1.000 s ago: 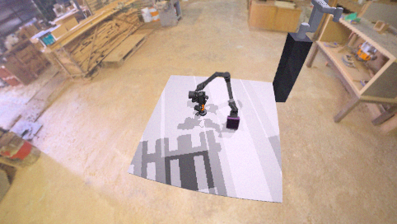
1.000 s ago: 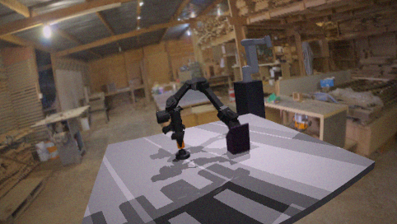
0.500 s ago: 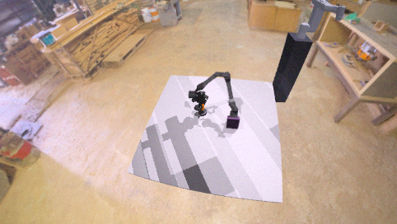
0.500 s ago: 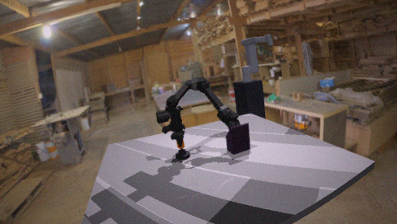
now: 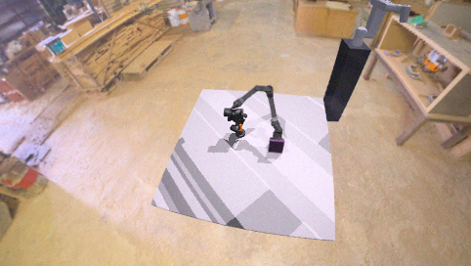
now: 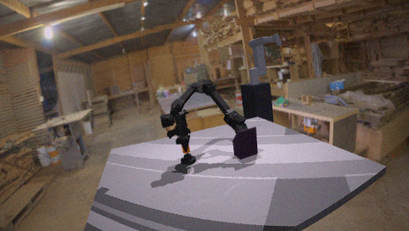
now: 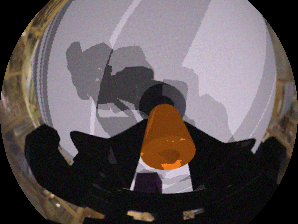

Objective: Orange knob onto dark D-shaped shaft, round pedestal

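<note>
The orange knob lies 2 cm above my gripper tip. Also, from my gripper tip: dark round pedestal 4 cm below.
</note>
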